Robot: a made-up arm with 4 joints.
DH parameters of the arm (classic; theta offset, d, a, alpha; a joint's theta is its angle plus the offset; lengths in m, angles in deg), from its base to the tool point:
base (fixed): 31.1 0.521 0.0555 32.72
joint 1: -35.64 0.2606 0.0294 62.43
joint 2: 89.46 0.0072 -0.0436 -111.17
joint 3: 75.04 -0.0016 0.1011 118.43
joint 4: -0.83 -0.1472 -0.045 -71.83
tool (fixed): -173.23 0.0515 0 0
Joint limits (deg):
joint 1: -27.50..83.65
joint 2: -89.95..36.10
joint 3: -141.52..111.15
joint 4: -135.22..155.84
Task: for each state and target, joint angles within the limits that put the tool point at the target. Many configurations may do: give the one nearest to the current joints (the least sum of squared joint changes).
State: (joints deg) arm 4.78 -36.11 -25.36 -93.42
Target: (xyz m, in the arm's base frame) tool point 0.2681 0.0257 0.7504
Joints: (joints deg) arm -23.16 -48.46 -59.32 -107.46
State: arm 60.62 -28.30 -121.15 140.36
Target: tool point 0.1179 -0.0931 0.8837
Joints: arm 72.45 -5.60 -126.89 142.23
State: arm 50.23 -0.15 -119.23 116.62
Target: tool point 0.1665 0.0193 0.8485
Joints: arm 41.33 -26.22 -100.51 149.00
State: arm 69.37 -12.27 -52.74 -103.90
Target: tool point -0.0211 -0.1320 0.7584
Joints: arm 82.79 19.26 -72.45 -69.00
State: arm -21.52 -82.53 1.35 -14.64
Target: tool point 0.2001 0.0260 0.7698
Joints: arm -27.50 -87.82 -48.82 -5.01
